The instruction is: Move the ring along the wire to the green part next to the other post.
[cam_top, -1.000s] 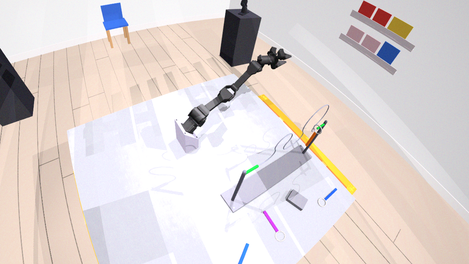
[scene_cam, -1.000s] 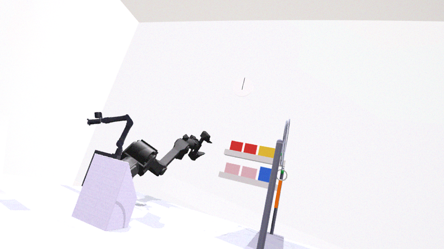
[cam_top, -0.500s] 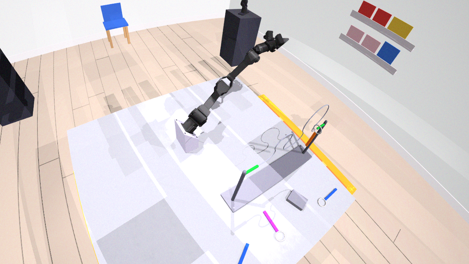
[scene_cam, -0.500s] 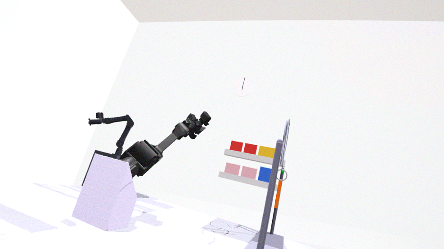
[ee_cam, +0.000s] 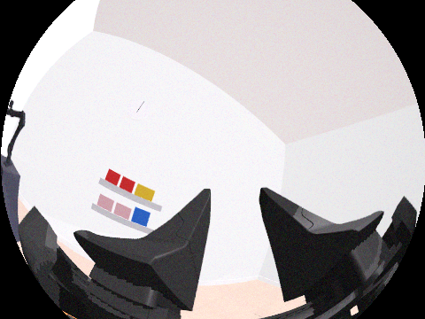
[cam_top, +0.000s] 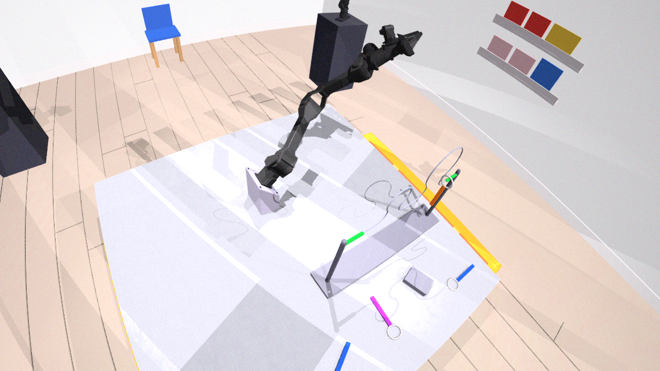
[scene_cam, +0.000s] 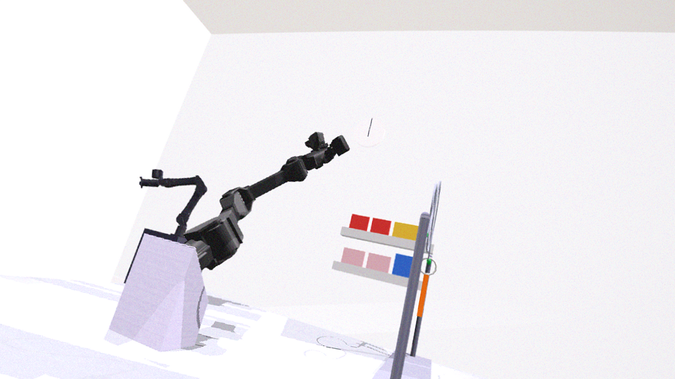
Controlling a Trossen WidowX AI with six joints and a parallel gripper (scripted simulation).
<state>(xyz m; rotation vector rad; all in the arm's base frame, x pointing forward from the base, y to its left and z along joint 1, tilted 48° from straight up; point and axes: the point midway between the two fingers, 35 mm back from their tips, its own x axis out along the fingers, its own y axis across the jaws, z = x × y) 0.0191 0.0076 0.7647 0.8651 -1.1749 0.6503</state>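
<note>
My gripper tip is now 43 cm above the orange-handled ring, 40 cm short of it and 6 cm to the left of it. The rest, counted from my gripper tip: magenta-handled ring: 65 cm below, 65 cm ahead, 45 cm to the right; grey block: 65 cm below, 60 cm ahead, 26 cm to the right; blue-handled ring: 69 cm ahead, 65 cm below, 9 cm to the right.
</note>
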